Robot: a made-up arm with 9 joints.
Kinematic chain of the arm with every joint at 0, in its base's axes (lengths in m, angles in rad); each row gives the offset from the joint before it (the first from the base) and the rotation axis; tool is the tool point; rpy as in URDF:
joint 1: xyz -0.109 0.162 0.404 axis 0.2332 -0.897 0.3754
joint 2: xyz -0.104 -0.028 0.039 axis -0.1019 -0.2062 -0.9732
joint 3: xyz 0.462 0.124 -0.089 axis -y
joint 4: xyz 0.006 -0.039 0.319 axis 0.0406 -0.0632 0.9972
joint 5: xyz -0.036 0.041 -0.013 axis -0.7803 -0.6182 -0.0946
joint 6: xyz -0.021 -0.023 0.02 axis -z
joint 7: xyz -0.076 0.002 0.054 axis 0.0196 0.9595 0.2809
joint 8: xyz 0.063 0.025 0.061 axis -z
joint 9: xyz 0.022 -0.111 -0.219 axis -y
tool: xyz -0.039 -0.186 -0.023 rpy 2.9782 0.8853 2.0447
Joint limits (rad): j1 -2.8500..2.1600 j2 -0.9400..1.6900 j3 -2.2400..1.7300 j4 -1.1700..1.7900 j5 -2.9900..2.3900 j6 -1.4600..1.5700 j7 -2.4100..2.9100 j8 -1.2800..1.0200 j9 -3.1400..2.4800
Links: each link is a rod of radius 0.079 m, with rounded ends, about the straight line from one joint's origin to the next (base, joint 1, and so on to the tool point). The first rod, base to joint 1, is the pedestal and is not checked.
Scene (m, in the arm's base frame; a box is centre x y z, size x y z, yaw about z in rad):
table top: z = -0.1
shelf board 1: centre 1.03 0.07 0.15 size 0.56 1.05 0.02 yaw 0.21
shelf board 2: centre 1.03 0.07 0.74 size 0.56 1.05 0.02 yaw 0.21
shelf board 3: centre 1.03 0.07 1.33 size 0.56 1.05 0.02 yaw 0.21
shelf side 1: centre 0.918 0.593 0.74 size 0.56 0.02 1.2 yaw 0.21
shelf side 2: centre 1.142 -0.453 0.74 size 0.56 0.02 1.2 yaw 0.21
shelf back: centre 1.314 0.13 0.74 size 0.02 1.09 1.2 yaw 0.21
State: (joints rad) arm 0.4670 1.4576 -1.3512 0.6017 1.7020 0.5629 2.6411 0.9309 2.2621
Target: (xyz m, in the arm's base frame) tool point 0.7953 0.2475 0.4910
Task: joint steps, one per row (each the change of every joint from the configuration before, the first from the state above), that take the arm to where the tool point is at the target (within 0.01 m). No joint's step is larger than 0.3 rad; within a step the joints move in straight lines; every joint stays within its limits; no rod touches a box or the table.
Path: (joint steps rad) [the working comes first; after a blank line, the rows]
Joints at the target: -0.0028 -0.0075 -1.9374 0.1256 1.6864 0.1989 2.8300 1.0200 2.2679
Straight joint move there: touches shelf board 2.

1: -0.2288 -0.2270 -0.0381 0.0169 0.1089 -0.2611 0.0896 -0.0868 0.0315
2: -0.2287 -0.2269 -0.0381 0.0169 0.1089 -0.2612 0.0897 -0.0868 0.0315
3: -0.2288 -0.2270 -0.0381 0.0169 0.1090 -0.2611 0.0896 -0.0868 0.0315
4: 0.0722 -0.2614 -0.1573 -0.1756 -0.1142 0.1398 -0.0267 0.1165 -0.0296
5: 0.0722 -0.2614 -0.1573 -0.1756 -0.1141 0.1398 -0.0266 0.1165 -0.0295
6: 0.0721 -0.2614 -0.1573 -0.1756 -0.1141 0.1398 -0.0267 0.1165 -0.0296

